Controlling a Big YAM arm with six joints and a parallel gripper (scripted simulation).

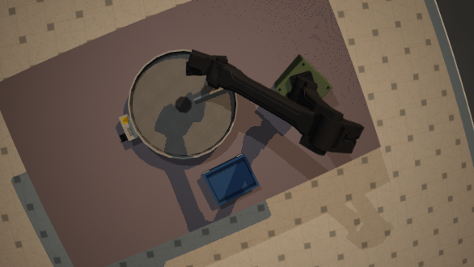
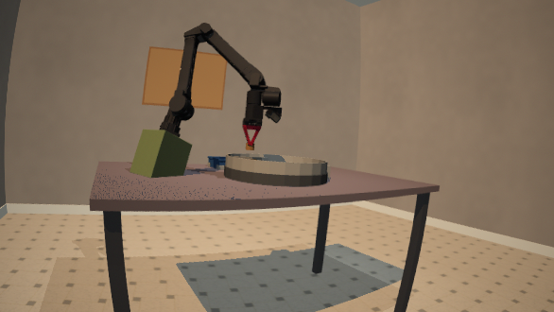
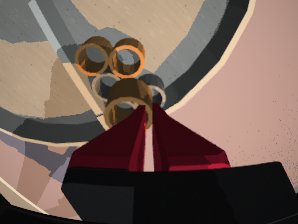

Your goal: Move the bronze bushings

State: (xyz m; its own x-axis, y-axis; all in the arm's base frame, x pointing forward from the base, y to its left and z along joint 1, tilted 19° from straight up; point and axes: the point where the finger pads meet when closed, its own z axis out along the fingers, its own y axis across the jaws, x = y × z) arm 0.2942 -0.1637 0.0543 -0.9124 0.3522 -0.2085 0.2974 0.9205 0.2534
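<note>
The blue crate is 420 mm to the left of my hand, 120 mm below it and 60 mm ahead of it. The rest, counted from my hand: turntable (150 mm ahead, 90 mm below, 70 mm to the left).
</note>
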